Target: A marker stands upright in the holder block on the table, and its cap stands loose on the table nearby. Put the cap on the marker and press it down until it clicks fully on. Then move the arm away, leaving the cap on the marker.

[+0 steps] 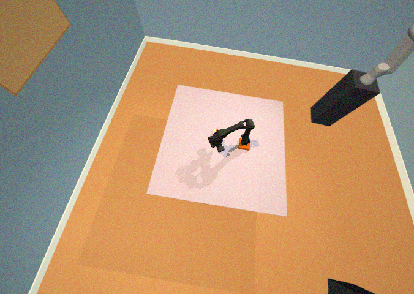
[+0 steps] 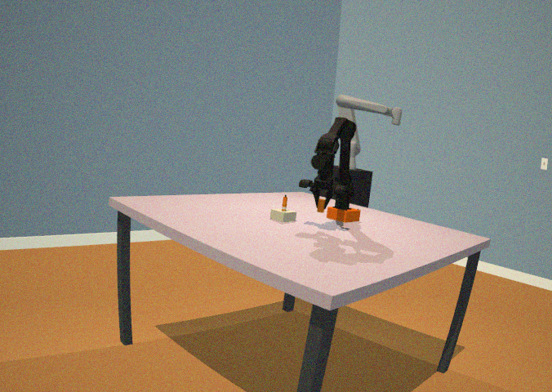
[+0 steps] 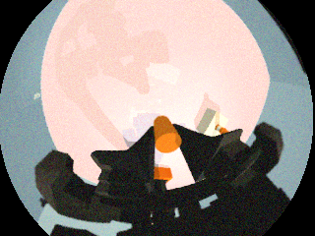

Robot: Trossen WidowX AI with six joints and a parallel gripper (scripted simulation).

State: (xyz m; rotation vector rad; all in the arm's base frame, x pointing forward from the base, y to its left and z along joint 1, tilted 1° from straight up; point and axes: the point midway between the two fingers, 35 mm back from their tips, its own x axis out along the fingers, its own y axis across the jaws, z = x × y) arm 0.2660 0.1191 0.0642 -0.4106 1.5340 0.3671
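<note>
My gripper tip is 170 mm to the left of the orange marker and 40 mm short of it. From my gripper tip the other things lie so: orange cap 10 mm above; then cream holder block 170 mm to the right, 60 mm below, 40 mm ahead.
</note>
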